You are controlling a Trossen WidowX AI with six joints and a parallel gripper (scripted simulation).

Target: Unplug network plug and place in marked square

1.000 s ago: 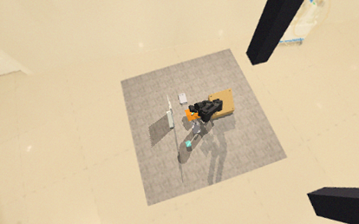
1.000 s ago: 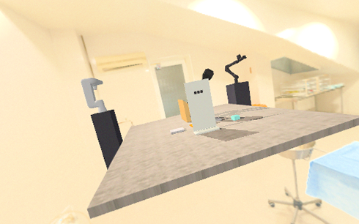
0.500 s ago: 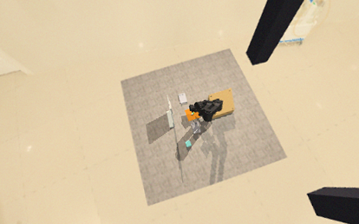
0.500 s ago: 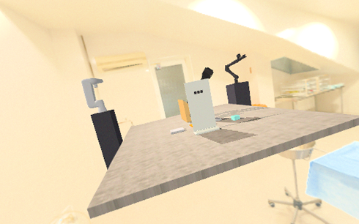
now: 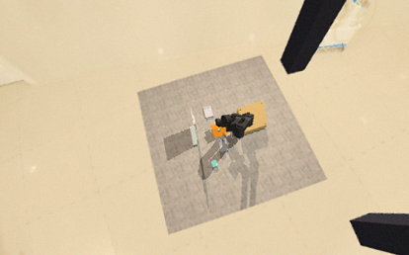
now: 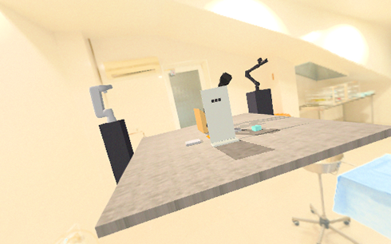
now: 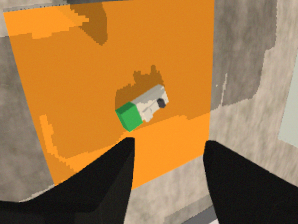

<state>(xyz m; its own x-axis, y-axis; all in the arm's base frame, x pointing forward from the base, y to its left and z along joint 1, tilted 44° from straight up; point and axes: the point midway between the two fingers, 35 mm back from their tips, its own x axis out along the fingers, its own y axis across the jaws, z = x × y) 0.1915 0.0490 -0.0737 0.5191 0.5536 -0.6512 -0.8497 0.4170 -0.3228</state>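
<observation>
My gripper tip is 3 cm above the network plug, 1 cm to the right of it and 1 cm short of it. Round my gripper tip: orange marked square: 4 cm below, 1 cm ahead; then teal block: 28 cm to the left, 13 cm ahead, 3 cm below; then grey panel: 21 cm ahead, 12 cm above.
</observation>
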